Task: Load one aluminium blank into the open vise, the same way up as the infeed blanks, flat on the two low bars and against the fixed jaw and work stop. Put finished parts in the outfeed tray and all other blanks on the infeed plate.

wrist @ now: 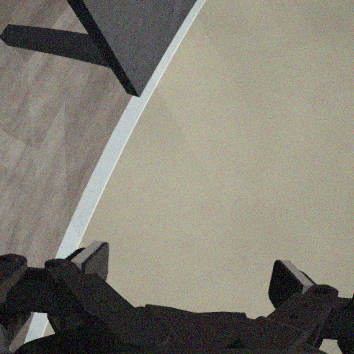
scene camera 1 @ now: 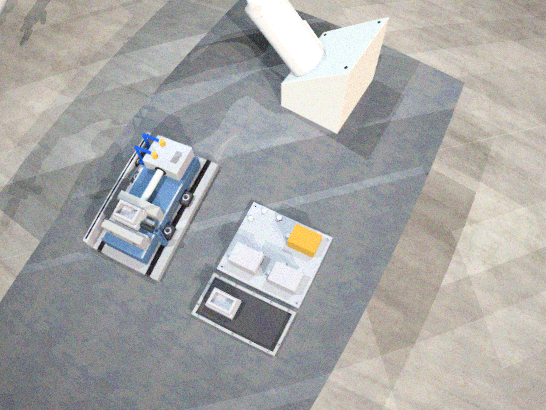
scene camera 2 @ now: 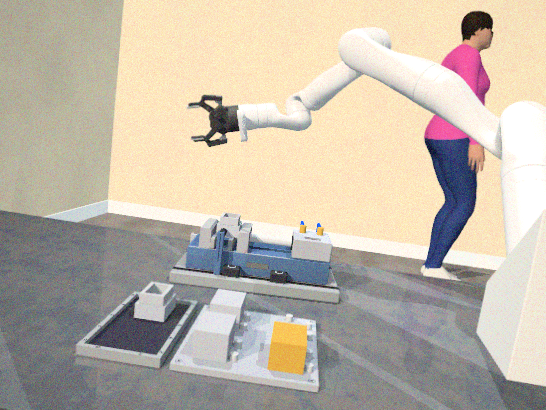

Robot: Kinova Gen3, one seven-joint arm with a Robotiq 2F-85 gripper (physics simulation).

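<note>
My gripper (scene camera 2: 194, 122) (wrist: 190, 270) is open and empty, held level high above the vise (scene camera 1: 167, 192) (scene camera 2: 295, 267). It does not show in scene camera 1. A grey part with a pocket in its top (scene camera 1: 127, 212) (scene camera 2: 231, 219) sits between the vise jaws; whether they touch it, and the low bars beneath it, cannot be seen. Two light grey blanks without a top pocket, one nearer the tray's pocketed part (scene camera 1: 246, 257) (scene camera 2: 228, 302) and one further from it (scene camera 1: 285, 276) (scene camera 2: 215, 335), stand on the infeed plate (scene camera 1: 310, 272) (scene camera 2: 250, 372). Another pocketed part (scene camera 1: 223, 303) (scene camera 2: 155, 305) stands in the outfeed tray (scene camera 1: 245, 340) (scene camera 2: 120, 361).
An orange block (scene camera 1: 305, 240) (scene camera 2: 288, 346) stands on the infeed plate near small pins. The arm's pedestal (scene camera 1: 315, 105) (scene camera 2: 510, 320) stands at the right in scene camera 2. A person in a pink top (scene camera 2: 465, 65) stands behind the arm, beyond the table.
</note>
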